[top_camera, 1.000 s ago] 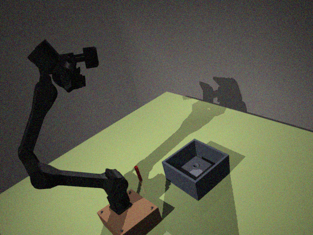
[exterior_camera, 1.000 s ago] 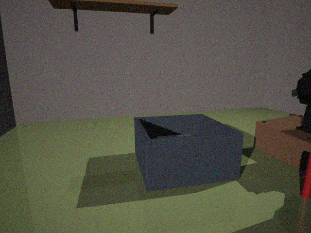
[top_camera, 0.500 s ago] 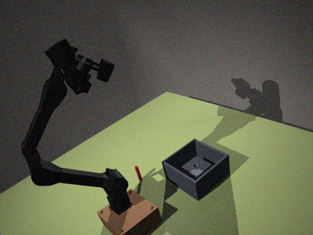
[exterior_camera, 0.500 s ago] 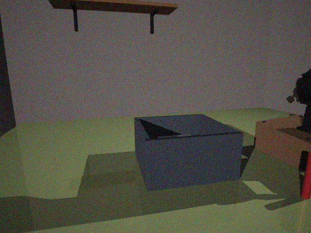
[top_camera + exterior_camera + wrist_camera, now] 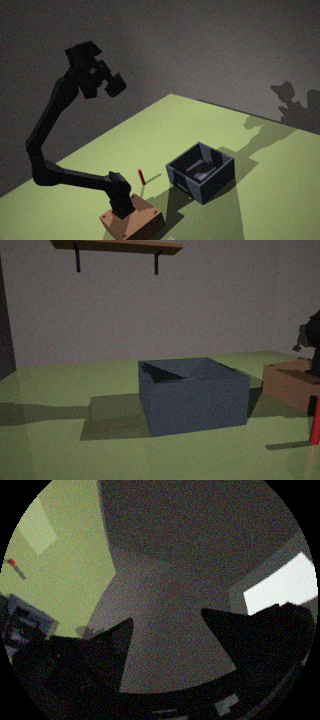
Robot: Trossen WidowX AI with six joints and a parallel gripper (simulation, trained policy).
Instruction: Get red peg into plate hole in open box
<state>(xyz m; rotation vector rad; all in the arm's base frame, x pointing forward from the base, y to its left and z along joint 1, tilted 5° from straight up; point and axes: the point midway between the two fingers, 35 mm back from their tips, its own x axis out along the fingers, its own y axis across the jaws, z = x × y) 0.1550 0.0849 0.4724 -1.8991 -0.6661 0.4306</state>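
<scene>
My gripper tip is now 3 cm past the red peg, 3 cm to the left of it and 49 cm above it. From my gripper tip the other things lie so: grey plate: 12 cm ahead, 22 cm to the right, 48 cm below; blue box: 12 cm ahead, 22 cm to the right, 50 cm below.
</scene>
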